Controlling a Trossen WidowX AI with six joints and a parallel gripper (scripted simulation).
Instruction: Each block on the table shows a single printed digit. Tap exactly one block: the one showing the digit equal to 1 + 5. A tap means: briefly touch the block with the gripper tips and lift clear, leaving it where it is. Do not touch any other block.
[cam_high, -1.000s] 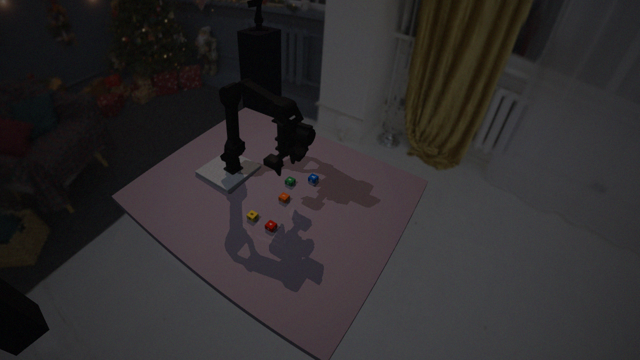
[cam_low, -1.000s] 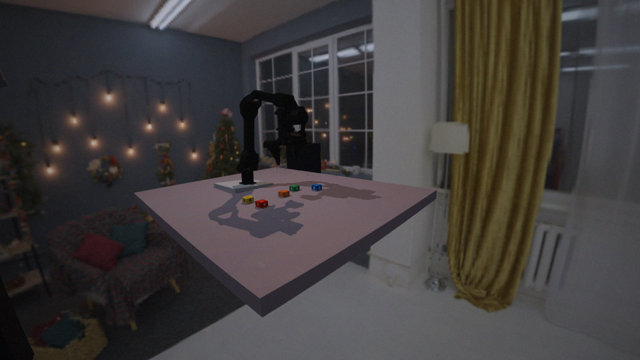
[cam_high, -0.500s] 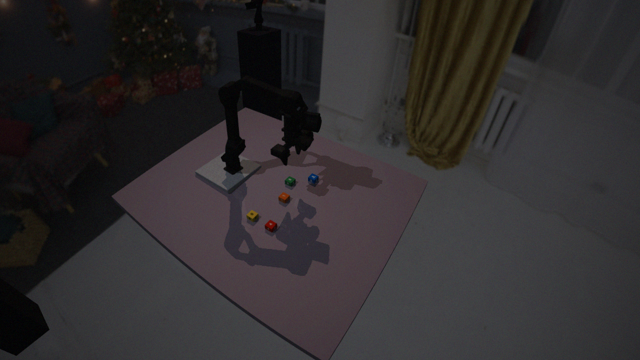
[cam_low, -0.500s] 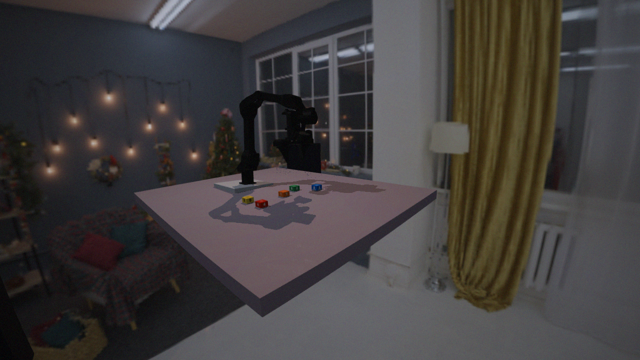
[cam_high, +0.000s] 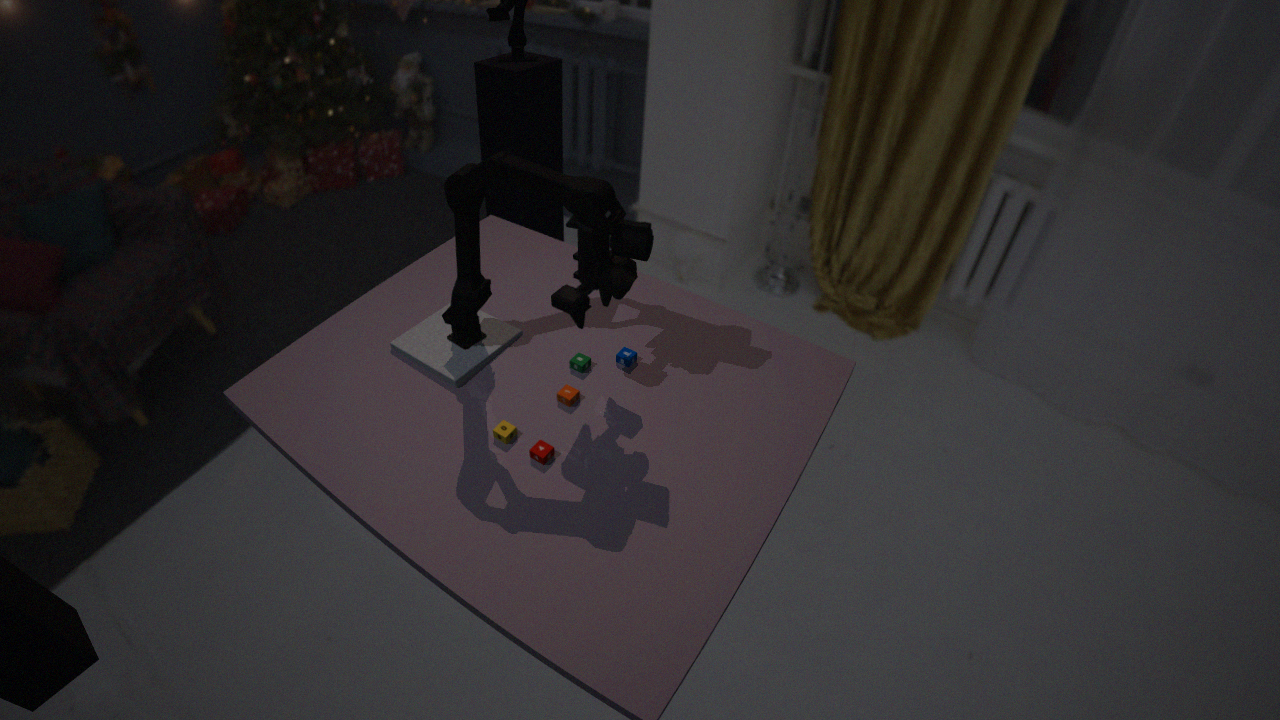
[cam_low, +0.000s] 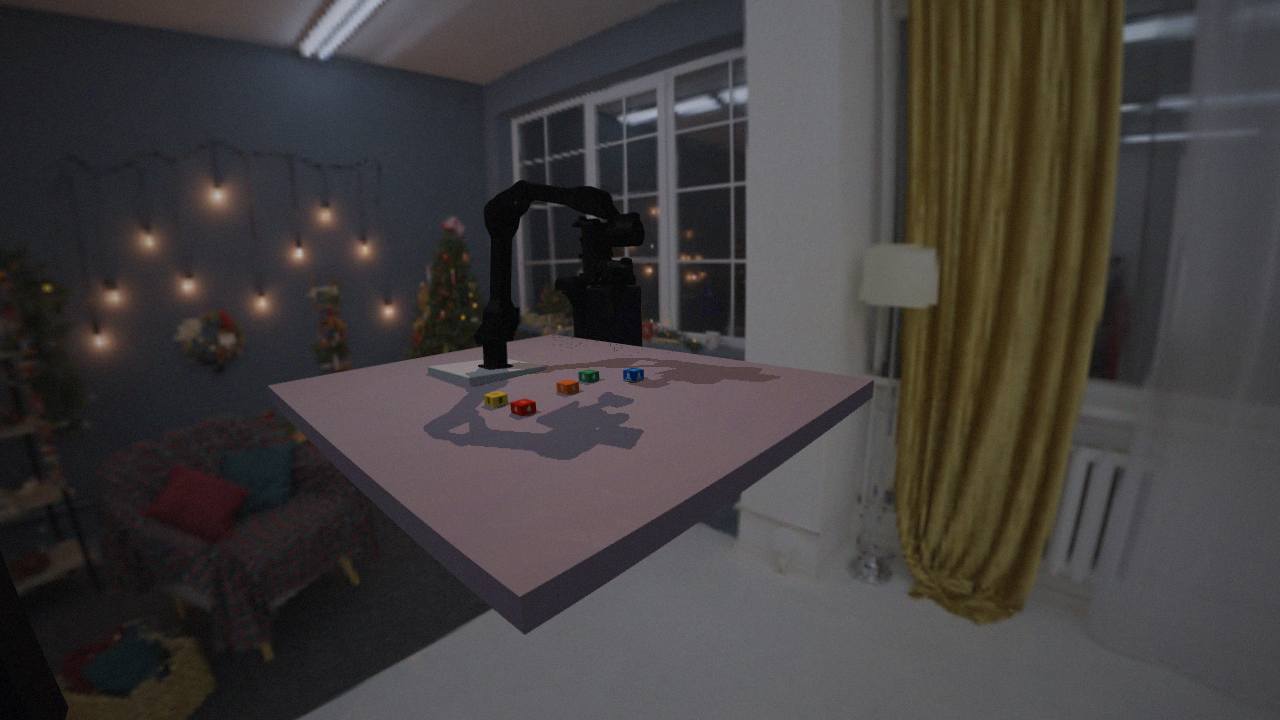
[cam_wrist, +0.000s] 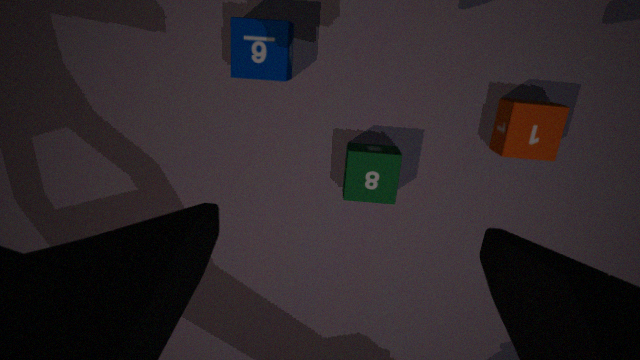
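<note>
My gripper tip is 5 cm short of the blue block, 6 cm to the right of it and 12 cm above it. From my gripper tip the other things lie so: orange block 2 cm ahead, 11 cm to the right, 12 cm below; then green block 2 cm behind, 2 cm to the right, 12 cm below; then yellow block 1 cm behind, 25 cm to the right, 12 cm below.
</note>
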